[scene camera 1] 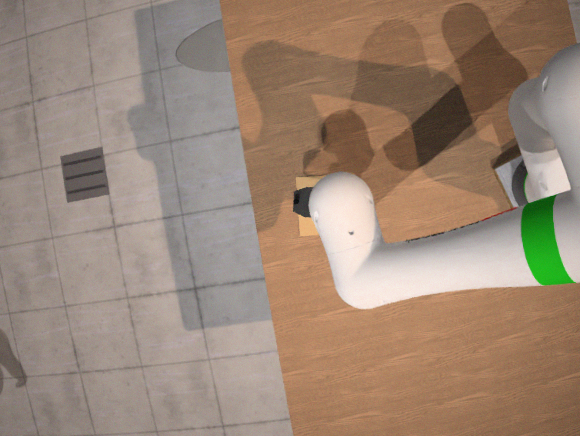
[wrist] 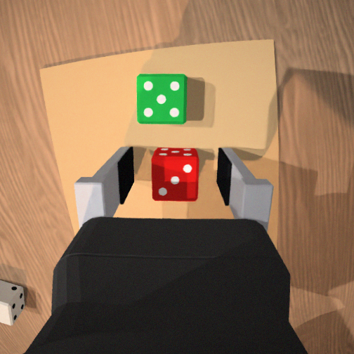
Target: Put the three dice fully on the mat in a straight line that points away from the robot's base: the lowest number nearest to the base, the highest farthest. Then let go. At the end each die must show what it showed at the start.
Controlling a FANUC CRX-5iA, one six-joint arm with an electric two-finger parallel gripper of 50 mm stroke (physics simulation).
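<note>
The tan mat [scene camera 1: 307, 229] [wrist: 95, 105] lies partly under the arm in the scene view. In the wrist view, a green die [wrist: 161, 99] sits on the mat with five up. A red die [wrist: 175, 176] stands on the mat below it, a little to its right and apart from it, with three up. My gripper [wrist: 175, 164] is open around the red die, with a gap on each side. A white die [wrist: 10, 302] lies on the table off the mat at lower left, partly cut off; its top number is unclear. The arm hides the dice in the scene view.
The white arm [scene camera 1: 425, 267] reaches in from the right over the wooden table [scene camera 1: 425, 360]. The table's left edge runs close beside the mat, with tiled floor [scene camera 1: 115, 260] beyond. A dark slotted plate [scene camera 1: 85, 181] lies on the floor. Arm shadows cross the table and mat.
</note>
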